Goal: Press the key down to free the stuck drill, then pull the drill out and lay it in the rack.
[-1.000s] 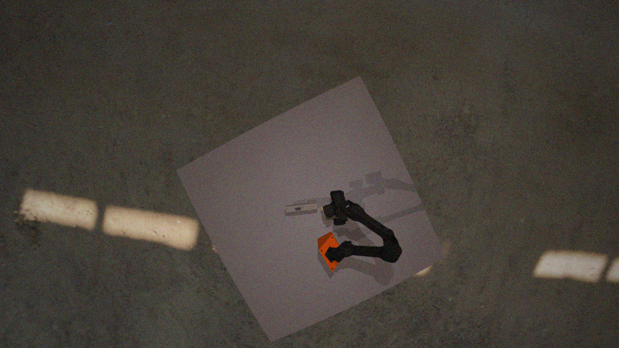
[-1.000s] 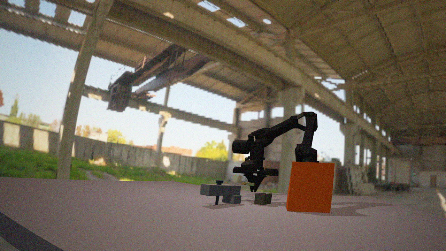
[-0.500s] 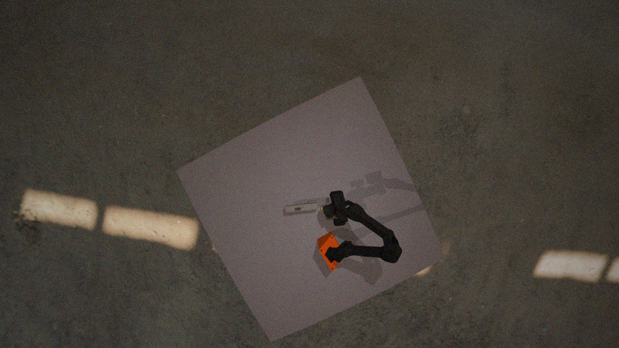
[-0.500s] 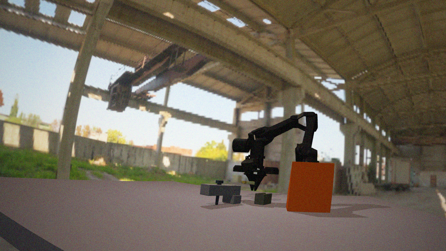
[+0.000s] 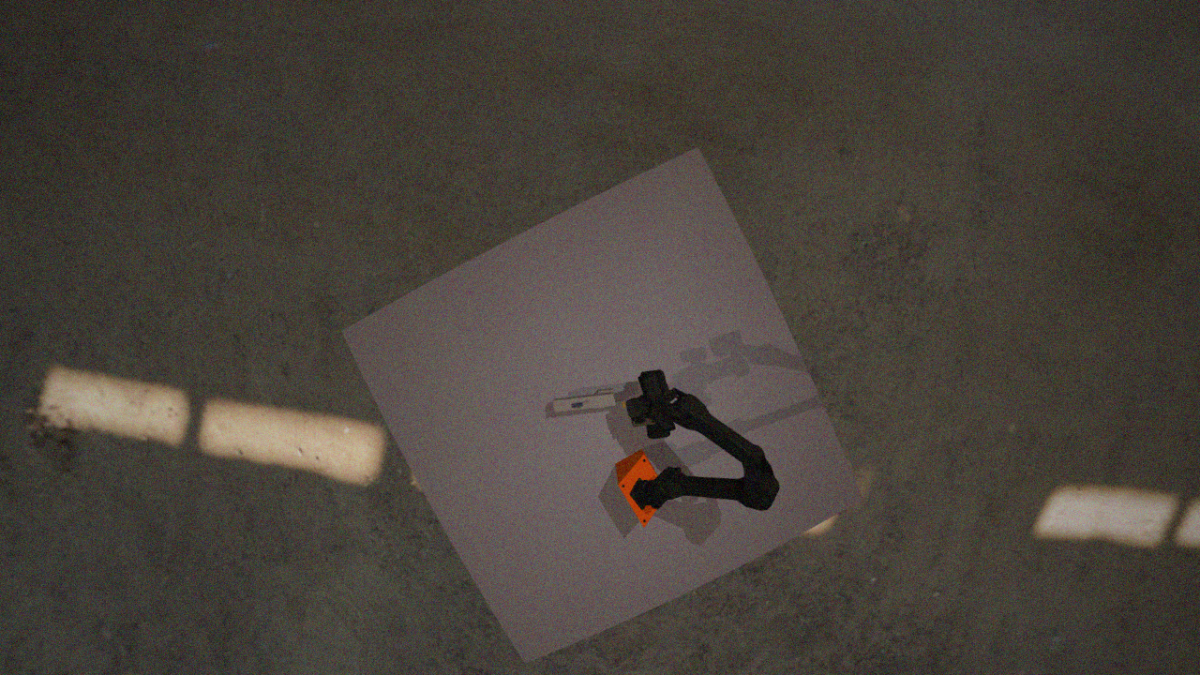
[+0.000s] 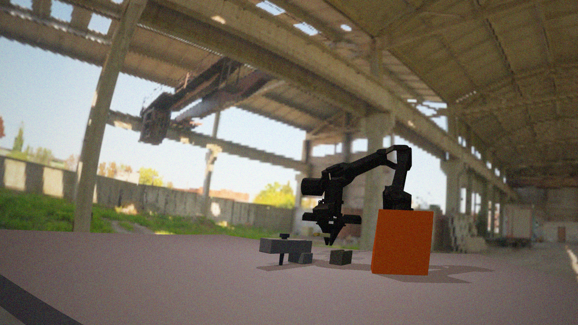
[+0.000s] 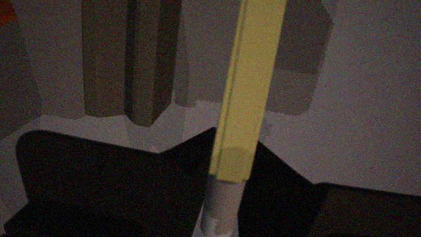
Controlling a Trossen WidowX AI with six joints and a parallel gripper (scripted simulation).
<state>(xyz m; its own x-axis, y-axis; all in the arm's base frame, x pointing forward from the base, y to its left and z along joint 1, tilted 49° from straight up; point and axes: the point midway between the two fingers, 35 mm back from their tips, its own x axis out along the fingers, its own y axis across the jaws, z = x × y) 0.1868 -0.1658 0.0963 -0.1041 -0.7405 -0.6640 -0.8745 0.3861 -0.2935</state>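
Now: gripper tip 30 mm to the right of the yellow drill, 30 mm below it and 20 mm short of it. The rest, counted from my gripper tip: rack (50 mm to the left, 40 mm behind, 30 mm below); grey fixture block (160 mm to the left, 110 mm ahead, 10 mm below); black key (190 mm to the left, 120 mm ahead).
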